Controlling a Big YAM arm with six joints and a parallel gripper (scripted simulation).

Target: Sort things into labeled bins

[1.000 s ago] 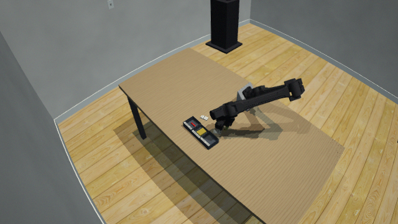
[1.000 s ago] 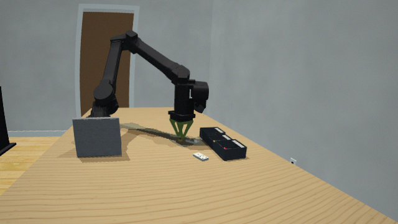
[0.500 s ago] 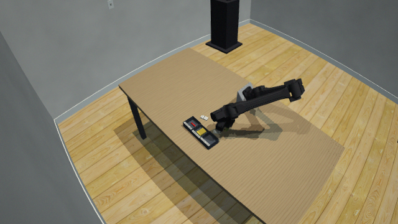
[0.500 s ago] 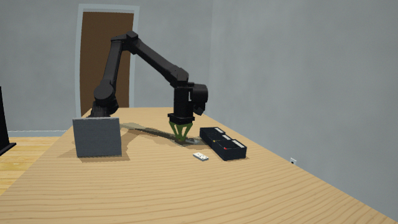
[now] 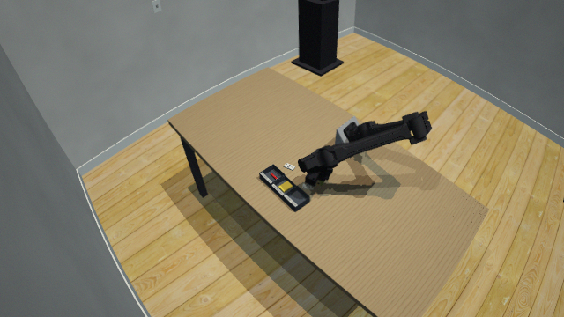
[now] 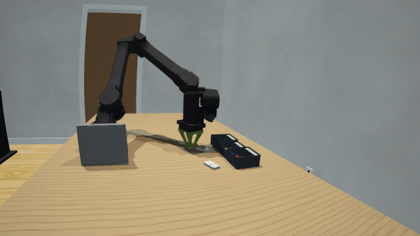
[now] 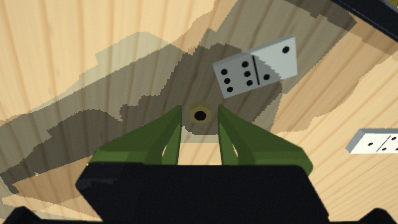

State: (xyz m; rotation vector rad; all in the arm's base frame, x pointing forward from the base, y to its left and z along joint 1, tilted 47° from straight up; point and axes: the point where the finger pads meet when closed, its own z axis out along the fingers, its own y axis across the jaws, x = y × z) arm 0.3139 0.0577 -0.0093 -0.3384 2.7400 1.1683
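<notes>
My gripper is now 1 cm above the small nut. From my hand the other things lie so: yellow block 12 cm ahead, 10 cm to the right; long black bin 13 cm ahead, 9 cm to the right, 1 cm above; red battery 17 cm to the right, 11 cm ahead.
</notes>
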